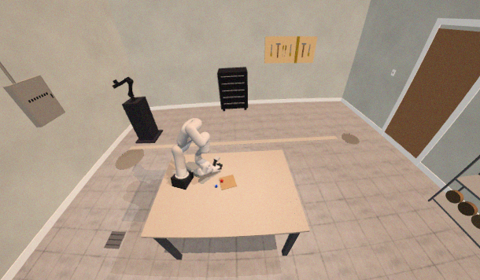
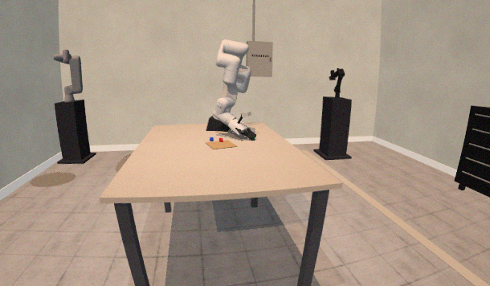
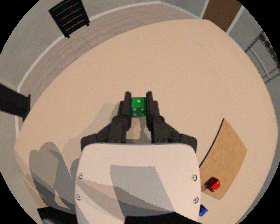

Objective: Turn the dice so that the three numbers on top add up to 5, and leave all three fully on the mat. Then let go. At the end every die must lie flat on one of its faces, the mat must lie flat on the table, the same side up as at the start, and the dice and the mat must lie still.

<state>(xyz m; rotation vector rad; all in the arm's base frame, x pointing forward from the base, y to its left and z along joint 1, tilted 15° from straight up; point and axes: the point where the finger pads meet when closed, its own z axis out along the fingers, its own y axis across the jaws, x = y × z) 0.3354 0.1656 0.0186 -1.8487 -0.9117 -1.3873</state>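
Now: hand 1 cm to the right of the green die and 1 cm above it. Also, from my hand: red die (4 cm ahead, 19 cm to the right, 1 cm below); then blue die (1 cm behind, 24 cm to the right, 2 cm below); then brown mat (9 cm ahead, 19 cm to the right, 3 cm below).
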